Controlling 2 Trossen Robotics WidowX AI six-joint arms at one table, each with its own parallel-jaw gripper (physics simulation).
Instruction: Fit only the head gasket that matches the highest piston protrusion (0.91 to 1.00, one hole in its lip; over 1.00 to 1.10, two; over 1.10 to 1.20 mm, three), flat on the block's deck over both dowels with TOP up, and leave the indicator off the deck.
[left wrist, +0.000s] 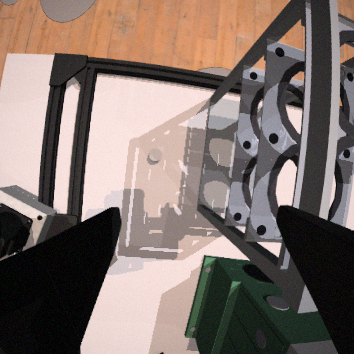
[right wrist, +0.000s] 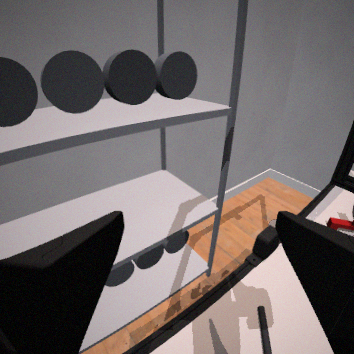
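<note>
My left gripper is open and empty. In the left wrist view, a dark grey rack stands at the right, partly behind the right finger. Several thin grey gaskets with large round openings and small holes stand upright in it; one gasket is near the post and another gasket is left of it. Their lip holes and TOP marks cannot be made out. A green block with round bores is at the lower right, partly hidden by the finger and rack. My right gripper is open and empty, away from the gaskets. The indicator cannot be identified.
A black frame lies along the table's far and left edges. A grey box-like part with a black round face is at the left. In the right wrist view are a shelf unit with dark discs, a black rod and a red part.
</note>
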